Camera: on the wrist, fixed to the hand. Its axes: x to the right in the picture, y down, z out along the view.
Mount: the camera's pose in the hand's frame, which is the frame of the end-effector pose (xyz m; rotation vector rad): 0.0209 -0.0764 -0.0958 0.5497 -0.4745 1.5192
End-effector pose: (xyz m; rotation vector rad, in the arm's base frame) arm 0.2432 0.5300 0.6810 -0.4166 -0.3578 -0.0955
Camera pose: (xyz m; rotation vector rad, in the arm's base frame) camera 0.2809 0.4206 0.6357 -0.0708 -0.4320 1.5726
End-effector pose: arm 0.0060 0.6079 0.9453 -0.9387 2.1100 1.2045
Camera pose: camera 0.0426 0.4895 0.9353 1.3183 2.3506 1.0439
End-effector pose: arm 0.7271 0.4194 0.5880 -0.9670 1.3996 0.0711
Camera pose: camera 0.7000 0.3032 0.6229 0.6780 1.2904 0.9164
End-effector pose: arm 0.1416 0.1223 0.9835 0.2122 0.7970 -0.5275
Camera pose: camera 0.0538 0.0854 0.9036 1.0396 -0.1299 0.6628
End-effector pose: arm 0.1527 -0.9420 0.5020 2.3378 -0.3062 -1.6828
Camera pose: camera 0.2523 -0.8689 0.4883 1.0101 -2.1077 -1.2092
